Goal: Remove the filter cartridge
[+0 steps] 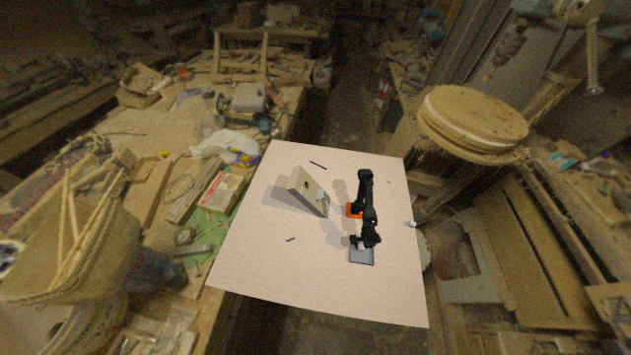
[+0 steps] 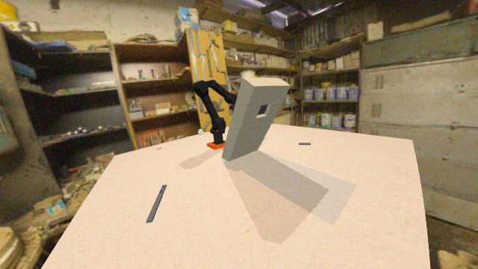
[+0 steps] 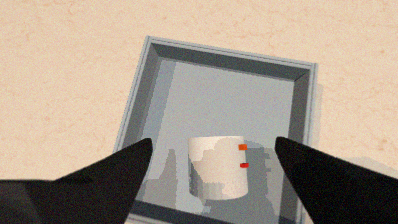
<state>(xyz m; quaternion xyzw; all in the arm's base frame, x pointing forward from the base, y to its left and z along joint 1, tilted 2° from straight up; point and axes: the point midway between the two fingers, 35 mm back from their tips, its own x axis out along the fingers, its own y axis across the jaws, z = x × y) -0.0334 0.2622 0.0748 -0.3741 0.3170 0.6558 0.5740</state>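
The round filter cartridge lies 2 cm to the right of my gripper tip, 2 cm below it and 1 cm ahead of it. Round my gripper tip: service panel: 37 cm ahead, 31 cm to the right, 11 cm above; then grey tray: 4 cm below, 1 cm to the left.
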